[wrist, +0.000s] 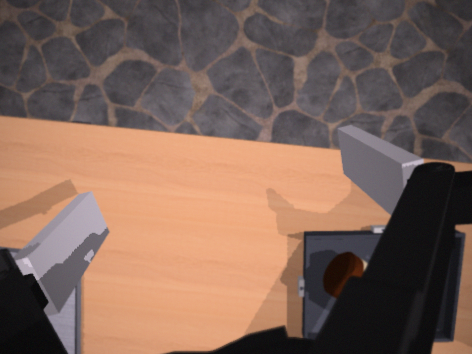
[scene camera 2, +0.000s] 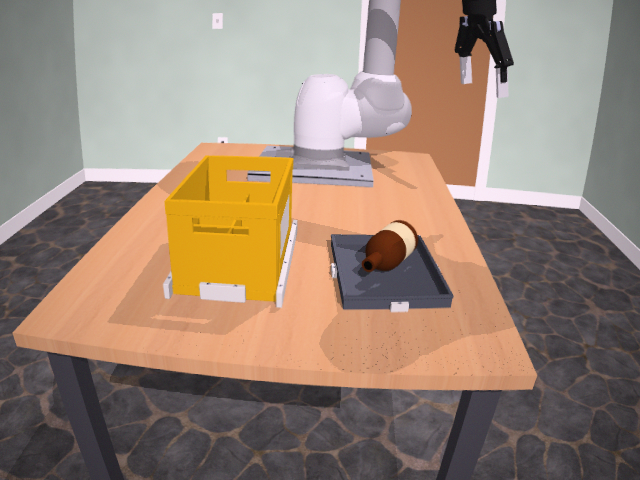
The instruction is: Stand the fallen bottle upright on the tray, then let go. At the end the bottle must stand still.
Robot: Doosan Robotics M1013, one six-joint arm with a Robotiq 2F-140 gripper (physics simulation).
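Where they show: gripper, fingertip midpoint: [wrist: 219, 182] [scene camera 2: 483, 89]; arm's base, origin of the base link: [scene camera 2: 317, 161].
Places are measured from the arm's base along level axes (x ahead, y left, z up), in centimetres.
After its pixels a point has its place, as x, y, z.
A brown bottle [scene camera 2: 391, 245] @[69.8, 11.8, 4.9] [wrist: 343, 274] @[60.4, 16.4, 5.0] with a cream label lies on its side in the dark grey tray [scene camera 2: 397, 301] @[81.0, 11.7, -0.2] [wrist: 311, 250] @[56.9, 17.4, -1.3]. In the scene view its neck points toward the camera and a little left, and its base is at the tray's back right. In the wrist view its base end shows, and a black finger link hides the rest. My gripper [scene camera 2: 483, 80] @[43.9, 35.1, 31.9] [wrist: 219, 182] @[43.9, 35.1, 31.9] is open and empty. It hangs high above the table, at the upper right of the scene view, well above the bottle and apart from it.
A tall yellow crate [scene camera 2: 224, 258] @[78.5, -17.4, 5.9] stands on the wooden table [scene camera 2: 248, 351] @[93.5, -12.2, -1.8] left of the tray, with white brackets around its foot. The robot's grey base plate [scene camera 2: 330, 178] @[16.7, 3.2, 0.1] is at the table's back. White clips sit at the tray's edges.
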